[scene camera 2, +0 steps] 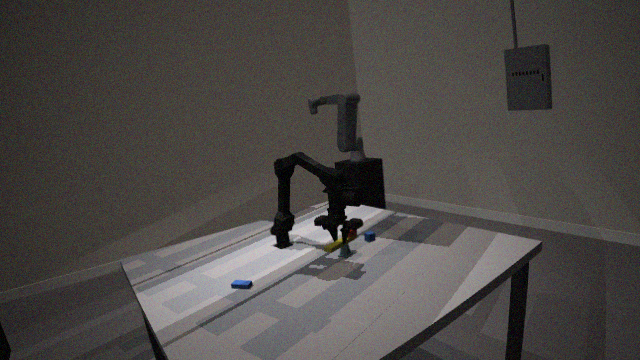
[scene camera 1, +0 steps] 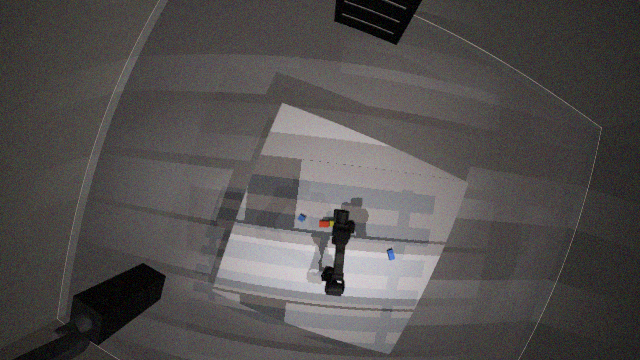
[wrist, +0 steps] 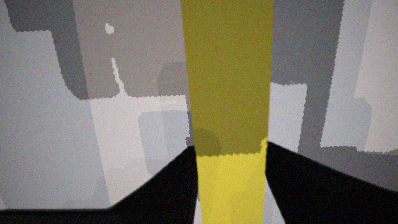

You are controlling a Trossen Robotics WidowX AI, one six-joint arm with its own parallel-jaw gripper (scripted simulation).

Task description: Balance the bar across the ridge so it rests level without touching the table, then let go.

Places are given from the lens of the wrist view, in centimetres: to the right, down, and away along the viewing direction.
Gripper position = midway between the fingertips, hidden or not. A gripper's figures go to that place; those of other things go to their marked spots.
gripper (wrist: pixel 228 151): 2, 2, 10
yellow bar (wrist: pixel 228 57): 1, -2, 8
